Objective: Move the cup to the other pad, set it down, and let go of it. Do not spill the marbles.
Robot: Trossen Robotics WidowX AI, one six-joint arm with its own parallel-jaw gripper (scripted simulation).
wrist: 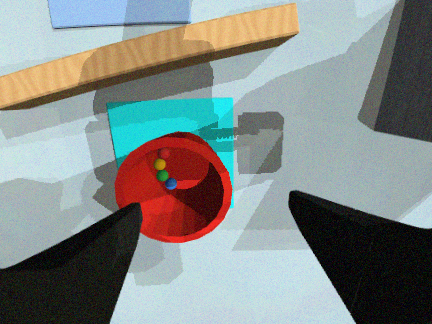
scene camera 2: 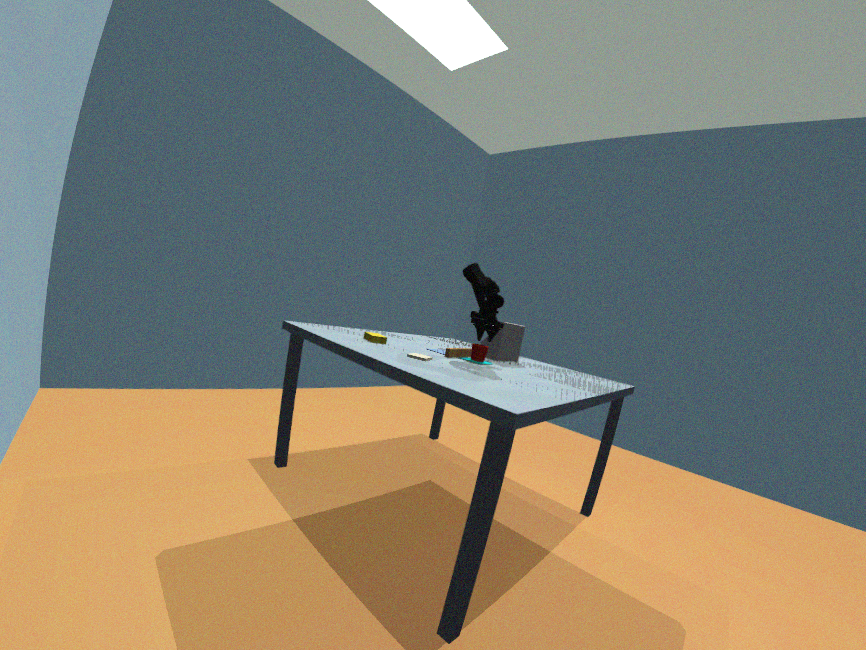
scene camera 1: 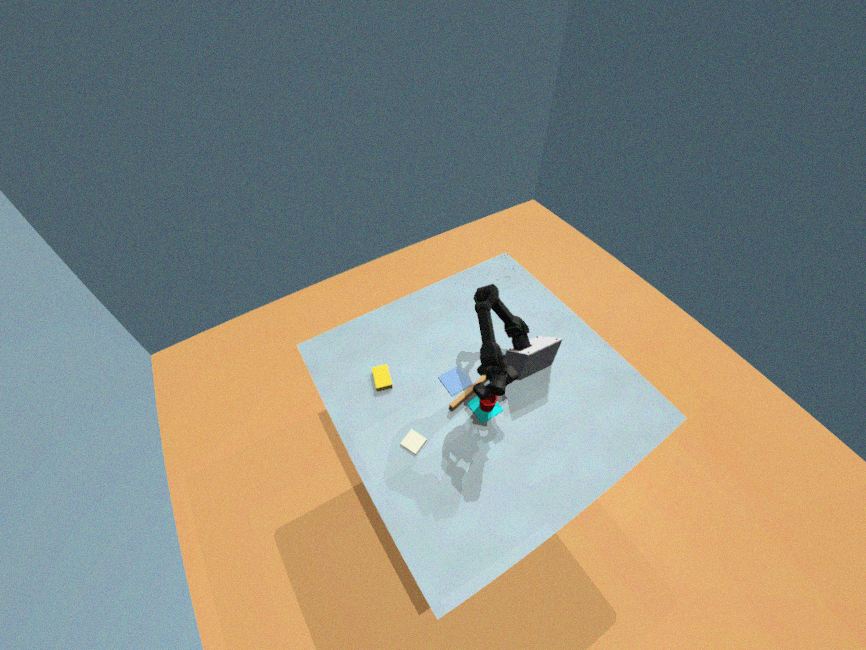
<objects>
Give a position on a wooden bar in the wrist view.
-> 227,36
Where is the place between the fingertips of my gripper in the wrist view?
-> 216,204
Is my gripper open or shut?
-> Open.
</objects>
